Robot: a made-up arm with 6 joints. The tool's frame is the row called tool. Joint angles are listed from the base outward. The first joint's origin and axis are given. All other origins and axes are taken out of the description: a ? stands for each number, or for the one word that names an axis. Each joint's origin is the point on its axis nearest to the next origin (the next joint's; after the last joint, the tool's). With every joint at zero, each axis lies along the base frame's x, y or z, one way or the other. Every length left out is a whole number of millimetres.
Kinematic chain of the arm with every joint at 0, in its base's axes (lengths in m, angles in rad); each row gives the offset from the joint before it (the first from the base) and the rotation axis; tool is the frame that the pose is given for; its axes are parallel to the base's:
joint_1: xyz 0 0 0.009 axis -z
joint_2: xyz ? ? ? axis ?
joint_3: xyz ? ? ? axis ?
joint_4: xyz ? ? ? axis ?
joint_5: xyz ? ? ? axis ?
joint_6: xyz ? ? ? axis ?
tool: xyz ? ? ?
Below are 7 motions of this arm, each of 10 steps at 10 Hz.
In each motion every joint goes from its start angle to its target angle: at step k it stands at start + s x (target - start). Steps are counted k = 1, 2, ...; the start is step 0. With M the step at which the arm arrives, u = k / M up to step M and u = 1 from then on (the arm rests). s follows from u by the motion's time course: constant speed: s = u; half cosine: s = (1 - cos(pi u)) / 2; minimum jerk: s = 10 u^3 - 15 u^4 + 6 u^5.
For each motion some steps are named. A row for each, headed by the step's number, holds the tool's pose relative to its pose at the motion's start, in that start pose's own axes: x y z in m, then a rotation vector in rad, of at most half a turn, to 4 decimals.
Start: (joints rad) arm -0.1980 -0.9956 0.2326 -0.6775 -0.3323 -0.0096
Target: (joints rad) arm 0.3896 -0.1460 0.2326 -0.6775 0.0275 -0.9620
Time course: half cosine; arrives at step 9
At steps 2, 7, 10:
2: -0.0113 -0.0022 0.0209 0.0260 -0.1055 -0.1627
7: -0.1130 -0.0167 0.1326 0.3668 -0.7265 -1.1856
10: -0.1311 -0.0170 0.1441 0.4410 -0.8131 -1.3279

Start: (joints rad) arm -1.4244 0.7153 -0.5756 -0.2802 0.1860 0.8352
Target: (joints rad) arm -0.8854 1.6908 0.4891 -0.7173 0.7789 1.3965
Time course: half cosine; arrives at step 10
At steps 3, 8, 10:
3: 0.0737 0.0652 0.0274 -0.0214 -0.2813 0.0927
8: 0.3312 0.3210 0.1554 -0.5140 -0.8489 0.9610
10: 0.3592 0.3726 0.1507 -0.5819 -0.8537 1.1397

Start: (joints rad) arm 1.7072 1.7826 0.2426 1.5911 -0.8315 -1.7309
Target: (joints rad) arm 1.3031 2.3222 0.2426 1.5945 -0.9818 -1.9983
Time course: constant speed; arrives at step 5
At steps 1, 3, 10:
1: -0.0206 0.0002 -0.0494 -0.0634 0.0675 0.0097
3: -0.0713 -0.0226 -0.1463 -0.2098 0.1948 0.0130
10: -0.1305 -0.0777 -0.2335 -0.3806 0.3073 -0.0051

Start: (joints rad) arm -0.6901 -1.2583 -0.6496 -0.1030 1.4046 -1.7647
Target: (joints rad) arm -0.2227 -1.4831 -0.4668 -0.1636 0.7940 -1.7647
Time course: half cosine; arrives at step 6
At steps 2, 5, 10:
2: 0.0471 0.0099 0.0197 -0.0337 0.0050 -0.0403
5: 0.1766 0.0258 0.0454 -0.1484 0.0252 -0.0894
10: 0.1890 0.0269 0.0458 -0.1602 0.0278 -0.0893

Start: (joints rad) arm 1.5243 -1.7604 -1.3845 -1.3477 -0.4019 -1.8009
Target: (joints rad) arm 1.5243 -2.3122 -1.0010 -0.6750 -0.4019 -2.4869
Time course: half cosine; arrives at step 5
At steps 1, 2, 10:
1: 0.0170 0.0128 0.0024 0.0192 0.0255 -0.0899
2: 0.0565 0.0435 0.0043 0.0464 0.1117 -0.3227
10: 0.1138 0.1036 -0.0260 -0.0916 0.3933 -0.8925

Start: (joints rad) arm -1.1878 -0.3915 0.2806 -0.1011 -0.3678 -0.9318
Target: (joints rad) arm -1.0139 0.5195 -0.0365 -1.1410 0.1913 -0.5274
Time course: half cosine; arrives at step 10
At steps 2, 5, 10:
2: -0.0153 0.0169 0.0204 0.1001 -0.0575 0.1115
5: -0.1217 0.0425 0.0790 0.3470 -0.3574 0.6112
10: -0.2586 0.0164 0.0076 0.2124 -0.7209 1.1929

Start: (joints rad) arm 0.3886 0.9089 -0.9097 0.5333 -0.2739 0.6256
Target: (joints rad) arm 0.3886 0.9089 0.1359 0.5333 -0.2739 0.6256
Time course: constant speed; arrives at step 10
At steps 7, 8, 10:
7: 0.0213 0.2525 0.0446 0.7207 -0.0787 0.1006
8: 0.0219 0.2838 0.0655 0.8236 -0.0899 0.1150
10: 0.0208 0.3391 0.1162 1.0295 -0.1124 0.1438

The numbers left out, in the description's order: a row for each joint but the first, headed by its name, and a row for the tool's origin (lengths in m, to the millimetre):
joint_2: xyz 0.151 -0.072 0, axis -y
joint_3: xyz -0.078 0 0.394, axis +x
joint_4: xyz 0 0.087 -0.06, axis -z
joint_5: xyz 0.218 -0.052 0, axis +x
joint_6: xyz 0 -0.061 -0.29, axis +z
tool: xyz -0.028 0.041 0

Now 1 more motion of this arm.
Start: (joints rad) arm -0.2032 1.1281 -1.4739 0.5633 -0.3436 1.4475
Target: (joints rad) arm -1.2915 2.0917 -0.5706 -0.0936 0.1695 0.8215
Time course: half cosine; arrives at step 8
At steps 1, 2, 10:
1: 0.0307 0.0238 -0.0164 0.0340 -0.0883 -0.0263
2: 0.1253 0.0904 -0.0434 0.1350 -0.3410 -0.1028
10: 0.4434 0.2883 0.4557 1.1133 -2.2783 -0.7404

